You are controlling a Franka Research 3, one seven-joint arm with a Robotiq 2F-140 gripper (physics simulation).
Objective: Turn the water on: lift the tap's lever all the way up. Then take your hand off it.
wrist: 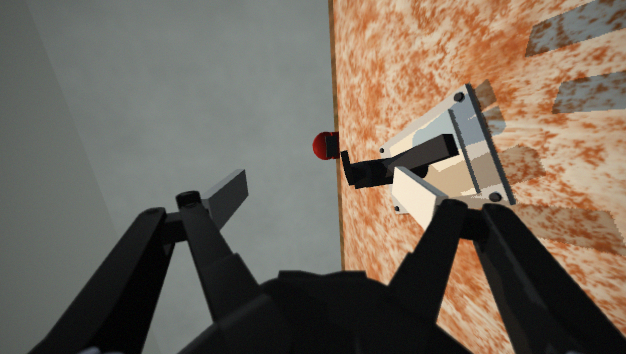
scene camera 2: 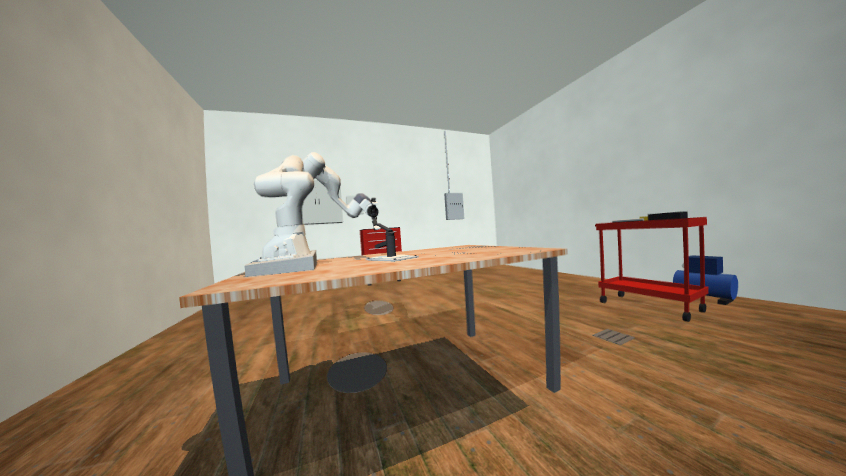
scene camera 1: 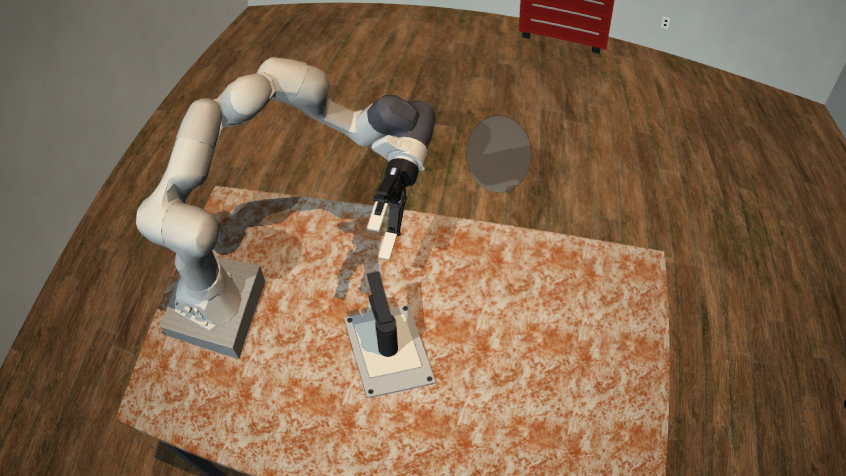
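Note:
The black tap (scene camera 1: 387, 341) (scene camera 2: 391, 243) (wrist: 372, 172) stands upright on its pale base plate (scene camera 1: 399, 386) (scene camera 2: 407, 257) (wrist: 492, 152). Its lever (scene camera 1: 376, 290) (scene camera 2: 381, 227) slopes up from the top of the body towards my gripper; I cannot tell exactly how near it is to its upper stop. The spout (scene camera 2: 382, 245) (wrist: 425, 152) points the same way, below the lever. My gripper (scene camera 1: 379, 238) (wrist: 319, 181) is wide open with nothing between its fingers. In scene camera 1 a small gap shows between its lower fingertip and the lever's end. In the wrist view the right finger hides part of the tap.
The tap's plate stands on the mottled orange table (scene camera 1: 532, 331) (scene camera 2: 473, 260) (wrist: 390, 60). The arm's grey base block (scene camera 1: 251, 313) (scene camera 2: 281, 268) is to its left. A red ball-shaped thing (wrist: 324, 146) shows beyond the table edge. A red cart (scene camera 2: 650, 289) stands off to the right.

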